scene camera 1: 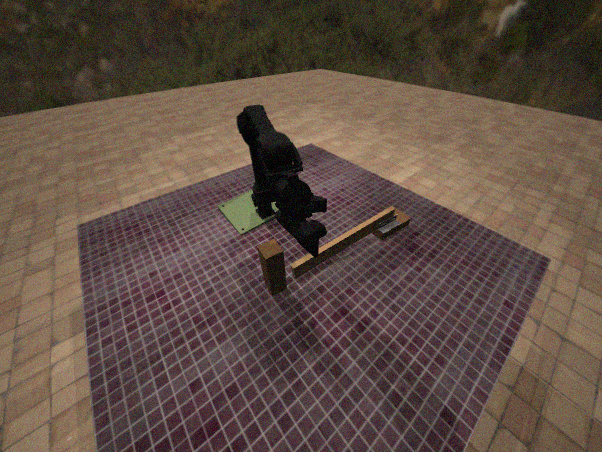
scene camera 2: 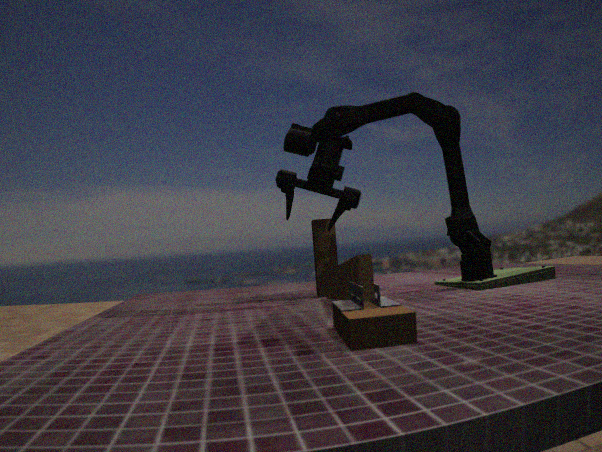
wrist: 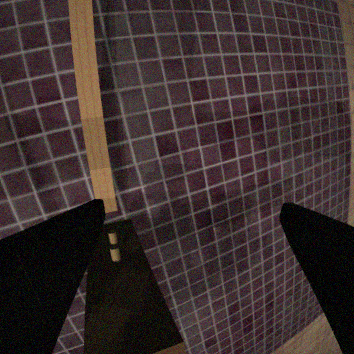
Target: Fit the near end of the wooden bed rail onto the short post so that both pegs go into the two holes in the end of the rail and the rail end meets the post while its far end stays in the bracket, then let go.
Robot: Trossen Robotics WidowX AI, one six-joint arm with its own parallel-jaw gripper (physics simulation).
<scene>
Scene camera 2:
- gripper: 307,225
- wooden bed rail: 359,270
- short post: 324,243
</scene>
